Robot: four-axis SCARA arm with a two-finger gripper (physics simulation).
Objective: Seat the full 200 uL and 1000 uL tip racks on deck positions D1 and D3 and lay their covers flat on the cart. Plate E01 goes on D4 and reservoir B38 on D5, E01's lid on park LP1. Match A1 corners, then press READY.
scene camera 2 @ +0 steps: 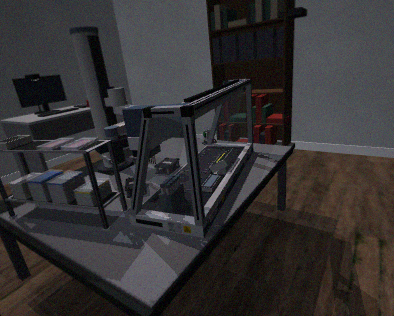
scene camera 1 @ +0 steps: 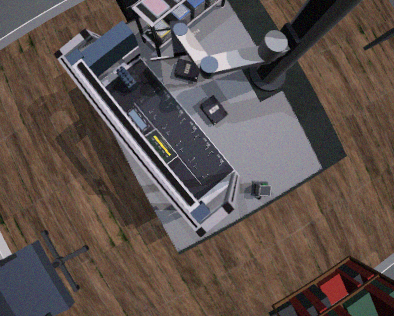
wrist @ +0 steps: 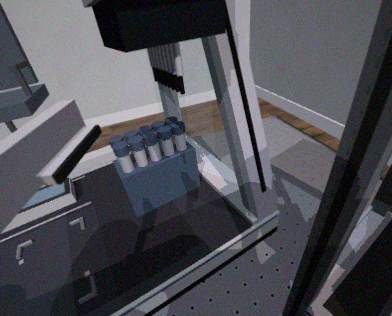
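My gripper is open and empty; one finger of it shows at the left of the wrist view, above the dark deck (scene camera 1: 189, 186) (wrist: 165, 232). In scene camera 1 the arm's end stands over the cart's edge beside the deck. The cart (scene camera 2: 95, 187) carries pale pink-topped plates (scene camera 1: 152, 6) (scene camera 2: 80, 144) and an open-topped rack (scene camera 2: 16, 142) on top. Its lower shelf holds several boxes, one blue-topped (scene camera 2: 46, 176) and one with a yellow stripe (scene camera 2: 92, 193). Two black park blocks (scene camera 1: 187, 69) (scene camera 1: 214, 109) lie beside the deck. Their labels and the plate codes are unreadable.
A blue tube rack (scene camera 1: 126, 78) (wrist: 162, 180) stands at the deck's end, near the frame post (scene camera 2: 194, 170) (wrist: 240, 100). A blue screen (scene camera 1: 138, 119) and yellow-lit panel (scene camera 1: 161, 145) line the deck's far side. A small grey device (scene camera 1: 261, 189) stands on the table.
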